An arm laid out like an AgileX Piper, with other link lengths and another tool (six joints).
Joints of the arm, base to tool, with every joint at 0 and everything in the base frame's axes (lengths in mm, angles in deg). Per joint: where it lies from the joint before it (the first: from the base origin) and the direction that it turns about. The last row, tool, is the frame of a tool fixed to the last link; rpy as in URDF.
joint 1: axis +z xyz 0 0 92.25
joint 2: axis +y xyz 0 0 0
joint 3: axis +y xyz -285.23 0 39
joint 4: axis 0.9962 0 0.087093 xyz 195.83 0 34.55
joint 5: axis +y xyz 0 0 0
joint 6: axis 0.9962 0 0.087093 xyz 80.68 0 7.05
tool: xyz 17.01 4 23.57 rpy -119.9 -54.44 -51.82
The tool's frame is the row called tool.
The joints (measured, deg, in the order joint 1, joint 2, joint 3, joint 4, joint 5, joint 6), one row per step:
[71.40, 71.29, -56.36, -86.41, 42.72, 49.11]
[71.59, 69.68, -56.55, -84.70, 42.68, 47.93]
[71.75, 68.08, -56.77, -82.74, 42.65, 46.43]
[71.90, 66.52, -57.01, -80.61, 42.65, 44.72]
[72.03, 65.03, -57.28, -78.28, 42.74, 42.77]
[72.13, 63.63, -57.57, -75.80, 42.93, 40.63]
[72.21, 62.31, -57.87, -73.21, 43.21, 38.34]
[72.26, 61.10, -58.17, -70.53, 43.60, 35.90]
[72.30, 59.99, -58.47, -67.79, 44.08, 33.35]
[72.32, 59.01, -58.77, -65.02, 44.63, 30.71]
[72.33, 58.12, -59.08, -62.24, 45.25, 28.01]
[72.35, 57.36, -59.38, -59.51, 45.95, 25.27]
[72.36, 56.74, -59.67, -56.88, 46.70, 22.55]
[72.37, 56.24, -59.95, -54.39, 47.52, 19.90]
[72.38, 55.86, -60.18, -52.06, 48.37, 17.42]
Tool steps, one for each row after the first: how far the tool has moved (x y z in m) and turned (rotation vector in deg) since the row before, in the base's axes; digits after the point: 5 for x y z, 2 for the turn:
[-0.00302, -0.00664, 0.00527, 1.22, 0.49, 0.16]
[-0.00298, -0.00675, 0.00483, 1.04, 0.57, 0.19]
[-0.00296, -0.00668, 0.00435, 0.90, 0.64, 0.23]
[-0.00282, -0.00653, 0.00378, 0.70, 0.72, 0.23]
[-0.00263, -0.00629, 0.00316, 0.50, 0.80, 0.21]
[-0.00252, -0.00603, 0.00259, 0.32, 0.86, 0.22]
[-0.00233, -0.00564, 0.00191, 0.08, 0.92, 0.22]
[-0.00226, -0.00520, 0.00132, -0.12, 0.97, 0.26]
[-0.00214, -0.00461, 0.00072, -0.34, 1.01, 0.32]
[-0.00211, -0.00419, 0.00034, -0.49, 1.04, 0.38]
[-0.00205, -0.00355, -0.00019, -0.71, 1.03, 0.45]
[-0.00192, -0.00290, -0.00063, -0.89, 1.01, 0.50]
[-0.00180, -0.00237, -0.00096, -1.04, 0.98, 0.52]
[-0.00165, -0.00182, -0.00140, -1.13, 0.98, 0.53]

